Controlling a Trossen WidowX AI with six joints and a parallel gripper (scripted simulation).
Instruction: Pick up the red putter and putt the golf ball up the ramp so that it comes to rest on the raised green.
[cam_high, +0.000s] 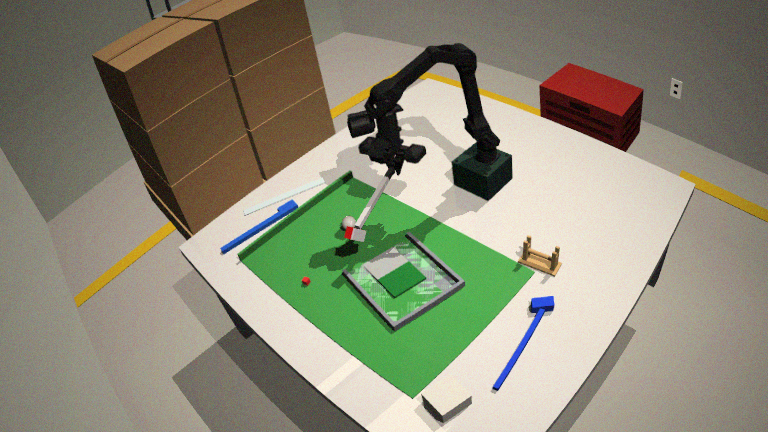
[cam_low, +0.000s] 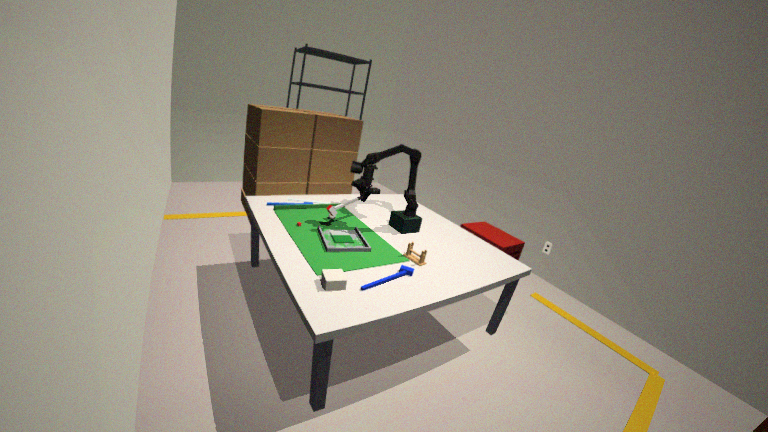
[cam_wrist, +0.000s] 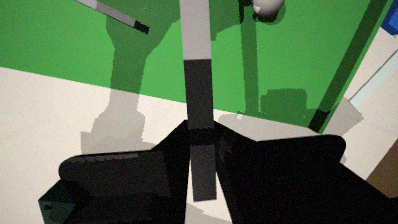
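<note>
The red putter is 120 mm ahead of my gripper tip and 30 mm to the left of it. The rest, counted from my gripper tip: green mat 220 mm ahead, 90 mm to the left, 130 mm below; green rail 200 mm ahead, 270 mm to the right, 120 mm below; white golf ball 140 mm ahead, 80 mm to the right, 110 mm below.
</note>
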